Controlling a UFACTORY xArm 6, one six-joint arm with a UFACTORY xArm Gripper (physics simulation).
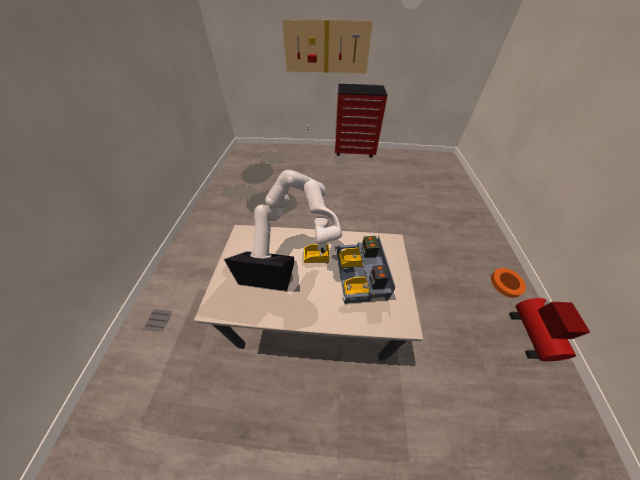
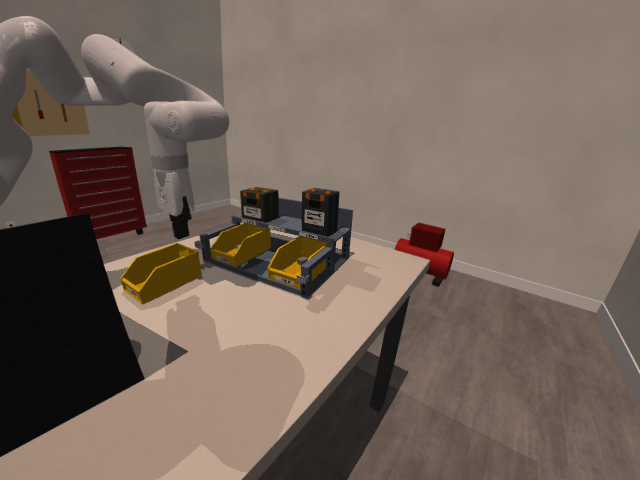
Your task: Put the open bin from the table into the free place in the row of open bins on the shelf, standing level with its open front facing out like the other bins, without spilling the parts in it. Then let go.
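Observation:
A yellow open bin (image 1: 316, 253) (image 2: 161, 271) stands on the table (image 1: 309, 310) (image 2: 294, 343), left of the shelf. The low grey shelf (image 1: 365, 270) (image 2: 205, 243) holds two yellow open bins (image 1: 351, 257) (image 2: 239, 243) (image 1: 356, 287) (image 2: 296, 259) with a gap between them. Two dark boxes (image 1: 371, 246) (image 2: 259, 204) (image 1: 381, 276) (image 2: 320, 210) stand on its upper level. My gripper (image 1: 324, 250) (image 2: 180, 231) points down at the back end of the table bin. Its fingers are shut and hold nothing. I cannot see the parts in the bin.
The arm's black base box (image 1: 261, 270) (image 2: 99, 324) stands at the table's left. A red tool cabinet (image 1: 360, 119) (image 2: 109, 190) stands by the far wall. A red compressor (image 1: 539, 326) (image 2: 428, 252) and an orange disc (image 1: 509, 282) lie on the floor to the right.

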